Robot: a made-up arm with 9 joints. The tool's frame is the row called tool.
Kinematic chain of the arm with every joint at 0, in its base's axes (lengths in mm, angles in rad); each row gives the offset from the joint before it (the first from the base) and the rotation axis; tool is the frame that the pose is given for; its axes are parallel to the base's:
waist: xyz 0 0 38 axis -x
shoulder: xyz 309 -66 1 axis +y
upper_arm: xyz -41 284 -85 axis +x
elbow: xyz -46 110 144 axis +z
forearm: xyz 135 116 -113 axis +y
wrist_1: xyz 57 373 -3 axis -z
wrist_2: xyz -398 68 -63 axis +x
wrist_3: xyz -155 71 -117 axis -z
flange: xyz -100 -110 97 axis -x
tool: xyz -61 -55 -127
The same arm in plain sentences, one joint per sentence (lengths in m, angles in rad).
The arm has nine revolute joints in a row. What follows holds with every joint at zero, and every direction is one of the base frame's. Joint 1 is mounted 0.0380 m along +z from the base frame's origin and turns about -x. Joint 2 is mounted 0.3090 m along +x and 0.0660 m along -y and 0.0010 m along +z from joint 1 and turns about +y. Joint 3 is mounted 0.0410 m along -x and 0.2840 m along +y and 0.0850 m along -z from joint 2 and turns about +x. Joint 4 is mounted 0.0460 m along -x and 0.1100 m along +y and 0.1440 m along +z from joint 3 and turns about +z. Joint 5 is mounted 0.1350 m along +x and 0.1160 m along +y and 0.1130 m along -z from joint 4 and turns about +y. Joint 6 is mounted 0.0570 m along +x and 0.3730 m along +y and 0.0030 m along -z from joint 5 and turns about -z. Joint 7 is mounted 0.3980 m along -x and 0.0680 m along +y and 0.0630 m along -z from joint 6 and turns about +x. Joint 8 is mounted 0.1550 m along -x and 0.0710 m along +y and 0.1170 m along -z from joint 7 and turns about -z. Joint 9 is mounted 0.1000 m along -x and 0.1100 m along -y and 0.0970 m along +z from joint 8 and turns about -x. The tool frame, which is the frame that the pose is given for, is mounted 0.0610 m along -x and 0.0550 m along -y and 0.1270 m along -z from joint 9; its axes are parallel to the base frame's.
